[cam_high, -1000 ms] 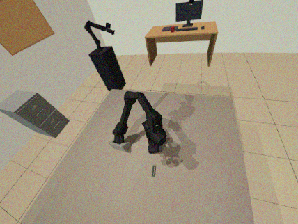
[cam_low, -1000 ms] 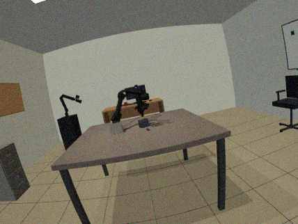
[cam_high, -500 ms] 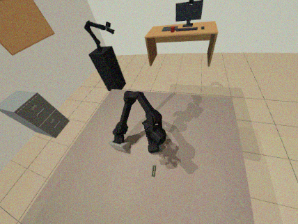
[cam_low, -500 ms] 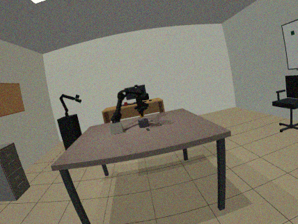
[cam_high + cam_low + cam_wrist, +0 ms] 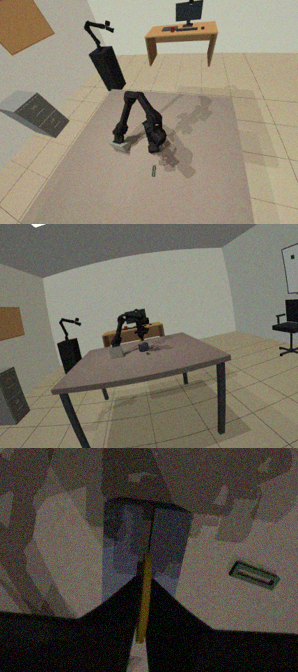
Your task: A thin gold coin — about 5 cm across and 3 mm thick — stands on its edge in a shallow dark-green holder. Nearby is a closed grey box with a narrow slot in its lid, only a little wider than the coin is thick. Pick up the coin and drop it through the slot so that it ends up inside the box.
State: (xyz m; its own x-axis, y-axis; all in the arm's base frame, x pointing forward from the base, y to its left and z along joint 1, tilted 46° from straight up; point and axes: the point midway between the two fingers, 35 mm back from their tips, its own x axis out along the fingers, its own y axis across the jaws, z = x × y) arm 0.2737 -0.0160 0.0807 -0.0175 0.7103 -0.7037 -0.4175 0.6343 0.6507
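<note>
Now: gripper tip 10 mm below the thin gold coin.
</note>
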